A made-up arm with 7 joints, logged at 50 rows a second.
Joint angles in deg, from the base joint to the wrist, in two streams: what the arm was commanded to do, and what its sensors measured. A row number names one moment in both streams.
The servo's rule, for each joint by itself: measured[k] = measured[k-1] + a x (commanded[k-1-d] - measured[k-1]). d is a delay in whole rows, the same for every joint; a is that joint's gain. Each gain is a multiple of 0.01, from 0.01 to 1. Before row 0 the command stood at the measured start. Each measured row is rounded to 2 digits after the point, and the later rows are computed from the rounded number. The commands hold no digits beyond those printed.
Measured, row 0:
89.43 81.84 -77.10 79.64 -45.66 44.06 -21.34
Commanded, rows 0 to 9:
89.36 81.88 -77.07 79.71 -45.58 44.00 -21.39
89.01 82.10 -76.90 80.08 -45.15 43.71 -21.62
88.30 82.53 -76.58 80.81 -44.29 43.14 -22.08
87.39 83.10 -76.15 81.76 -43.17 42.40 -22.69
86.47 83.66 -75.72 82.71 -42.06 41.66 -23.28
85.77 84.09 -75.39 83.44 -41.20 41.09 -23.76
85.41 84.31 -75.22 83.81 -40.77 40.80 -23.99
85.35 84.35 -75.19 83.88 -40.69 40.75 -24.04
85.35 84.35 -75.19 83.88 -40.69 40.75 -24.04
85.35 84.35 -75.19 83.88 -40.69 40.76 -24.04
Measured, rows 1 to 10:
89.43 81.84 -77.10 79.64 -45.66 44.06 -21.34
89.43 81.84 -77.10 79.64 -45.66 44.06 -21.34
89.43 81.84 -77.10 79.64 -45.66 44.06 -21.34
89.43 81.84 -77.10 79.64 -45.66 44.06 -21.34
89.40 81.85 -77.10 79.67 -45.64 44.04 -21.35
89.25 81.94 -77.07 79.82 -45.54 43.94 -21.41
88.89 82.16 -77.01 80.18 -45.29 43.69 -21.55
88.32 82.51 -76.90 80.75 -44.87 43.29 -21.79
87.62 82.94 -76.75 81.46 -44.31 42.78 -22.10
86.92 83.37 -76.57 82.17 -43.69 42.26 -22.45
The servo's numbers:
d 4
a 0.38 0.37 0.13 0.36 0.20 0.31 0.21

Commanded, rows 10 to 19:
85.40 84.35 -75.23 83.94 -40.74 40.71 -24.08
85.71 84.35 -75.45 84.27 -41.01 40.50 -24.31
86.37 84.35 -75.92 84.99 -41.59 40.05 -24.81
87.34 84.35 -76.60 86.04 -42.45 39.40 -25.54
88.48 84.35 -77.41 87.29 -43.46 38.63 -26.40
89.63 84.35 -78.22 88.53 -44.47 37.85 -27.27
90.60 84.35 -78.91 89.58 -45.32 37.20 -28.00
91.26 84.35 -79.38 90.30 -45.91 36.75 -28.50
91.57 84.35 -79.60 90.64 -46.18 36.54 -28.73
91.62 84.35 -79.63 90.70 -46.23 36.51 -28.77
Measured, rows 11 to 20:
86.35 83.72 -76.39 82.76 -43.11 41.81 -22.77
85.97 83.95 -76.23 83.16 -42.63 41.48 -23.04
85.73 84.10 -76.09 83.42 -42.24 41.25 -23.25
85.59 84.19 -75.97 83.59 -41.93 41.10 -23.42
85.52 84.25 -75.87 83.72 -41.69 40.98 -23.56
85.59 84.29 -75.82 83.92 -41.55 40.83 -23.72
85.89 84.31 -75.83 84.31 -41.56 40.59 -23.95
86.44 84.32 -75.93 84.93 -41.74 40.22 -24.28
87.22 84.33 -76.12 85.78 -42.08 39.73 -24.73
88.14 84.34 -76.39 86.77 -42.56 39.15 -25.26

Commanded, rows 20 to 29:
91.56 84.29 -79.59 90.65 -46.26 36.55 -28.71
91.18 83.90 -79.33 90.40 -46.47 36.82 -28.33
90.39 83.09 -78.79 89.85 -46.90 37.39 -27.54
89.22 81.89 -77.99 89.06 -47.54 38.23 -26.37
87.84 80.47 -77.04 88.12 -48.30 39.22 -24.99
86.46 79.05 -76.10 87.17 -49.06 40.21 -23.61
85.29 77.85 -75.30 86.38 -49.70 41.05 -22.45
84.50 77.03 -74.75 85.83 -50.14 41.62 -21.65
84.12 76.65 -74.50 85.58 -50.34 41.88 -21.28
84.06 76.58 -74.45 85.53 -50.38 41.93 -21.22
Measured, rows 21 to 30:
89.07 84.34 -76.72 87.78 -43.11 38.55 -25.84
89.90 84.34 -77.07 88.69 -43.67 37.99 -26.40
90.53 84.34 -77.40 89.39 -44.17 37.54 -26.89
90.94 84.34 -77.69 89.86 -44.58 37.22 -27.28
91.18 84.32 -77.94 90.14 -44.92 37.01 -27.58
91.18 84.16 -78.12 90.23 -45.23 36.95 -27.74
90.88 83.76 -78.21 90.09 -45.56 37.09 -27.70
90.25 83.07 -78.18 89.72 -45.96 37.44 -27.42
89.33 82.11 -78.03 89.14 -46.43 37.99 -26.91
88.24 80.98 -77.78 88.43 -46.96 38.68 -26.22

